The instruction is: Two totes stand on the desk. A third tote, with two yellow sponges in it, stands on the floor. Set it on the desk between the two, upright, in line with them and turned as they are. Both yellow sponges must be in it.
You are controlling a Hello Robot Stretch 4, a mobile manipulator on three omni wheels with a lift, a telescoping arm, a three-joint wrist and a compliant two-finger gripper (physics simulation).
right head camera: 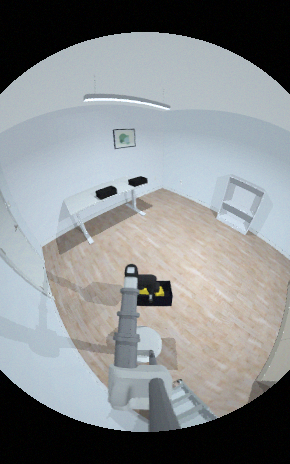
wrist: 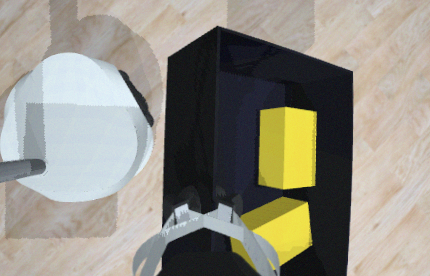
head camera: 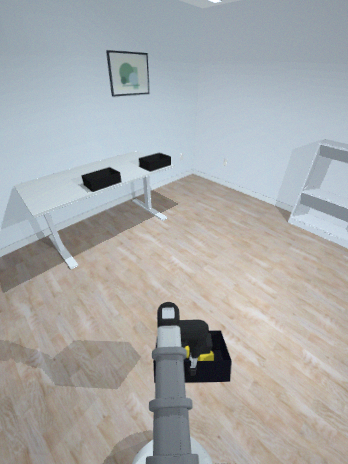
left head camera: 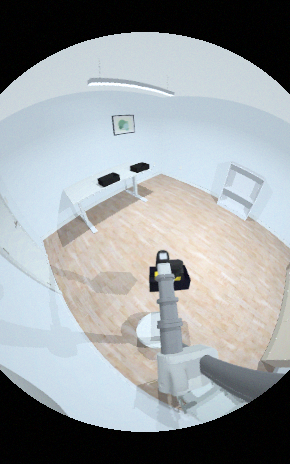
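Note:
The third tote (head camera: 220,370) (left head camera: 180,286) (right head camera: 165,300) (wrist: 190,125) is black and upright, held above the floor in front of the base. My gripper (head camera: 193,370) (right head camera: 151,298) (wrist: 203,201) is shut on its near long wall. One yellow sponge (wrist: 287,147) lies straight in the tote; the other yellow sponge (wrist: 280,230) lies turned, partly hidden by a finger. Far off at the left, a nearer black tote (head camera: 102,180) (left head camera: 109,180) (right head camera: 106,192) and a farther black tote (head camera: 155,162) (left head camera: 140,167) (right head camera: 138,181) stand apart on the white desk (head camera: 50,192) (left head camera: 80,189) (right head camera: 80,200).
The round white base (left head camera: 148,330) (right head camera: 150,342) (wrist: 75,145) is beside the held tote. The desk's near leg (head camera: 57,240) reaches out over the floor. A white shelf unit (head camera: 322,206) (left head camera: 237,196) (right head camera: 237,210) stands at the right wall. Walls meet behind the desk's far end.

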